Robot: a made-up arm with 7 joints.
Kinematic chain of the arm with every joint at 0, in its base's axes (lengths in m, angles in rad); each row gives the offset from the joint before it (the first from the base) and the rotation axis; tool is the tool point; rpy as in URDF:
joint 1: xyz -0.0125 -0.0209 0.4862 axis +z
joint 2: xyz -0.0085 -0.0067 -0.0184 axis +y
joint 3: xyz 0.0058 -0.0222 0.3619 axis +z
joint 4: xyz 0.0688 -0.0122 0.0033 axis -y
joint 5: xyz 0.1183 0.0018 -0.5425 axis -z
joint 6: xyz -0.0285 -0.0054 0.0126 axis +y
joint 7: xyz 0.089 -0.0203 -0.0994 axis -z
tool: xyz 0.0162 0.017 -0.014 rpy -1.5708 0 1.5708
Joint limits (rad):
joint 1: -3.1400..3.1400
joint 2: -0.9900..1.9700
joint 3: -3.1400..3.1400
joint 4: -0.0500..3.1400
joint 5: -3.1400..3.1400
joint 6: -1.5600..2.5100
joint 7: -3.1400..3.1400
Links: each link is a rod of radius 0.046 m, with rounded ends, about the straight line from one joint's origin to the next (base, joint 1, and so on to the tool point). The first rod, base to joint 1, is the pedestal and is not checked.
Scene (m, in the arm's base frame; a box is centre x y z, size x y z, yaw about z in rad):
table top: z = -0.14
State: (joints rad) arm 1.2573 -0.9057 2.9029 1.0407 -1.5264 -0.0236 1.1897
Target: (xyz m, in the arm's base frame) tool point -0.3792 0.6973 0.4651
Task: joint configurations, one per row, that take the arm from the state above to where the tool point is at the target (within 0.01 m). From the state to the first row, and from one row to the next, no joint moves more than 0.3 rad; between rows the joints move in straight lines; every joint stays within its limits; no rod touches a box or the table.
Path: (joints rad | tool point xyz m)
1: 0.9823 -0.8958 2.7100 1.0905 -1.5096 0.0459 1.1949 | -0.5160 -0.3926 0.0716
2: 0.7074 -0.8858 2.5172 1.1402 -1.4928 0.1154 1.2002 | -0.6847 -0.1308 0.1374
3: 0.4324 -0.8759 2.3243 1.1900 -1.4760 0.1849 1.2054 | -0.7187 0.1831 0.2274
4: 0.1574 -0.8660 2.1314 1.2398 -1.4591 0.2545 1.2107 | -0.6087 0.4807 0.3382
5: -0.1175 -0.8561 1.9385 1.2896 -1.4423 0.3240 1.2159 | -0.3792 0.6973 0.4651

